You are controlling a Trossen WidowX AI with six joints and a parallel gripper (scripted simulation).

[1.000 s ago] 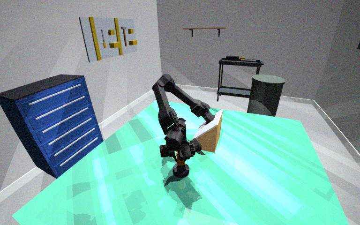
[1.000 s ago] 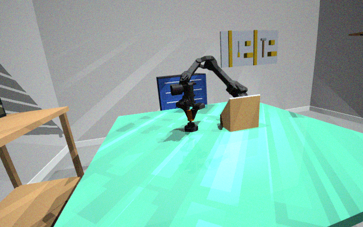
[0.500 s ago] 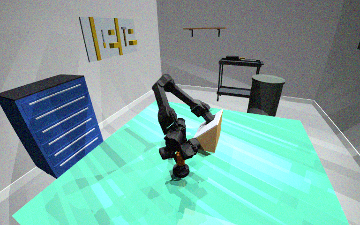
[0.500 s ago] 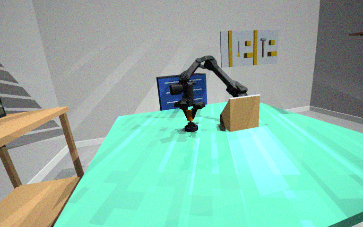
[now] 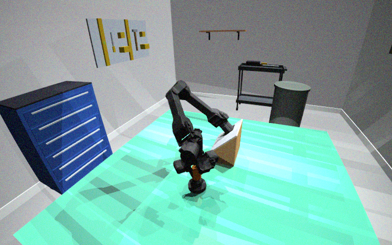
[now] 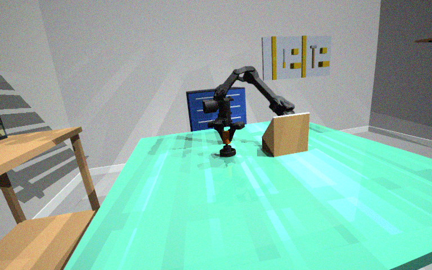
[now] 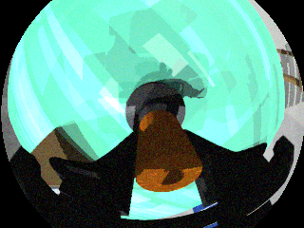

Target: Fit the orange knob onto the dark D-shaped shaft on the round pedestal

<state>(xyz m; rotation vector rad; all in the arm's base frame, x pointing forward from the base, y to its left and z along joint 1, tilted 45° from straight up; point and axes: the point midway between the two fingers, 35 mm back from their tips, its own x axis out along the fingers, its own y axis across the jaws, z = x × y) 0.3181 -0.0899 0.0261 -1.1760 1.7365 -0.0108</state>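
Now: the orange knob 20 mm above my gripper tip. From my gripper tip the other things lie so: dark round pedestal 40 mm below.
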